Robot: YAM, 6 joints.
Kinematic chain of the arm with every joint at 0, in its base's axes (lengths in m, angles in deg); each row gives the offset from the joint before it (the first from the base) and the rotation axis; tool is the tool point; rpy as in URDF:
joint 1: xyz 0 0 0.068 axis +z
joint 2: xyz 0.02 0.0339 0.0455 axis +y
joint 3: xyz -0.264 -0.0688 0 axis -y
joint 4: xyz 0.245 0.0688 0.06 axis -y
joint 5: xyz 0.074 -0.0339 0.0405 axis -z
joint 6: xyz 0.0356 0 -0.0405 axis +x
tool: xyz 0 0 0 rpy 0 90 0
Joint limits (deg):
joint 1: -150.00..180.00
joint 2: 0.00..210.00
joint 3: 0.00..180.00
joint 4: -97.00..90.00
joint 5: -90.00..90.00
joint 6: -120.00..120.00
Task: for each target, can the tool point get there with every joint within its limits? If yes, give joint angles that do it. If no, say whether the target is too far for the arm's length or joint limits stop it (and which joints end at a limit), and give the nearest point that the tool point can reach.
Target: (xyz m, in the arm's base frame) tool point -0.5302 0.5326 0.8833
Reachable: no: too far | nearest point -0.3183 0.3197 0.5672 | short by 0.436 m
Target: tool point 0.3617 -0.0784 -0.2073
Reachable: yes | joints -7.39 179.09 82.80 41.08 61.17 -52.11
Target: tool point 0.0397 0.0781 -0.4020
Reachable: no: joint limits stop it (at a limit: joint 2) | nearest point 0.0492 0.0968 -0.3521 | short by 0.054 m
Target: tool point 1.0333 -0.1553 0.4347
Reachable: no: too far | nearest point 0.6103 -0.0917 0.3007 | short by 0.448 m
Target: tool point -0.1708 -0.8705 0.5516
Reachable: no: too far | nearest point -0.1114 -0.5678 0.3957 | short by 0.346 m
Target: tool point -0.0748 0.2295 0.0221
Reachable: yes | joints 103.96 136.33 61.23 -75.02 -28.97 71.10
